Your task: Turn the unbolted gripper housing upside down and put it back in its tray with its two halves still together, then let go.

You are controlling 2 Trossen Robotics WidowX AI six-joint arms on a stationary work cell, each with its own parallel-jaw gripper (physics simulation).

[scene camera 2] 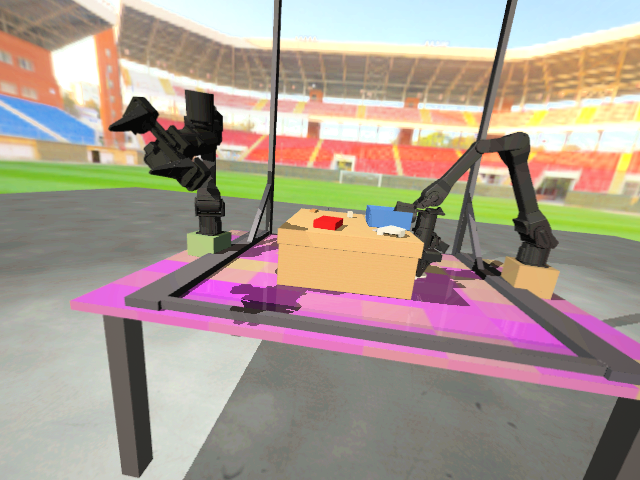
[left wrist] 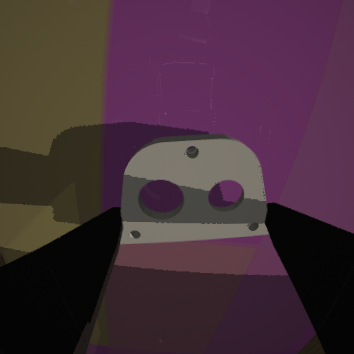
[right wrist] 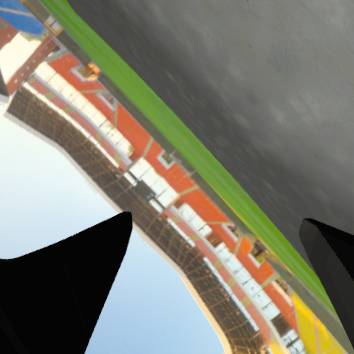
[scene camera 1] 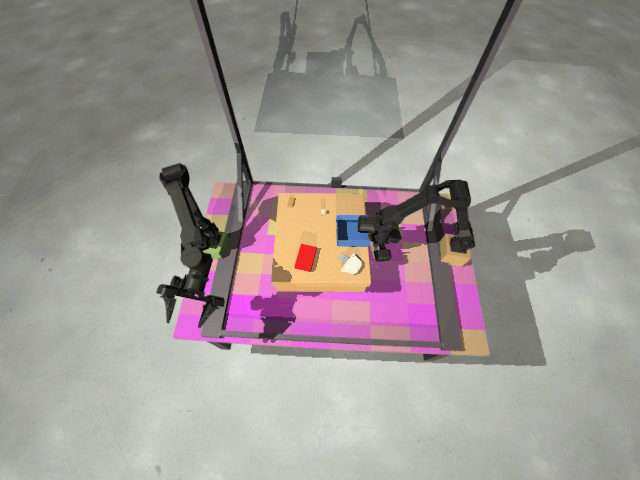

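Pixels of known places: left gripper, fingertip midpoint: [left wrist: 194, 213] [scene camera 1: 374, 248]; right gripper, fingertip midpoint: [scene camera 2: 130, 150] [right wrist: 217, 223] [scene camera 1: 183, 325]; left arm's base, link origin: [scene camera 2: 530, 263] [scene camera 1: 458, 245]; right arm's base, link origin: [scene camera 2: 209, 232] [scene camera 1: 211, 240].
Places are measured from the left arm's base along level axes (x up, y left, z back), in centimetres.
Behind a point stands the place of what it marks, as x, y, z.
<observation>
A grey housing plate [left wrist: 197, 165] @(-7.8, 2.6, -31.1) with two round holes lies low beside the tan box [scene camera 1: 291, 224] @(7.1, 6.3, -69.0) [scene camera 2: 347, 267] @(-1.9, 26.3, -53.2), over the pink table top. My left gripper [left wrist: 194, 213] @(-8.1, 3.3, -33.6) [scene camera 1: 382, 253] @(-8.1, 3.3, -33.6) [scene camera 2: 425, 267] reaches down at the box's right side. Its fingertips touch the plate's left and right edges, so it is shut on the plate. The arm hides the plate in both scene views. A white housing part [scene camera 1: 352, 263] @(8.8, 19.7, -43.2) [scene camera 2: 391, 230] @(8.8, 23.3, -43.5) lies on the box top near the blue tray [scene camera 1: 351, 231] @(7.9, 5.8, -45.1) [scene camera 2: 389, 216] @(10.8, 12.2, -44.3). My right gripper [scene camera 1: 189, 309] [right wrist: 217, 223] @(22.3, 53.8, -89.2) is open and empty, far off at the table's left edge.
A red block [scene camera 1: 306, 257] @(9.1, 20.4, -60.1) [scene camera 2: 328, 222] @(9.0, 24.8, -59.6) and two small parts [scene camera 1: 325, 210] @(9.2, -0.8, -56.5) lie on the box top. Dark frame posts [scene camera 1: 434, 167] @(10.9, -31.1, -13.1) stand at the table's back corners. The arm bases sit on a green block [scene camera 2: 209, 242] @(-3.4, 19.9, -98.8) and a tan block [scene camera 2: 530, 276] @(-2.8, 5.0, -1.6).
</observation>
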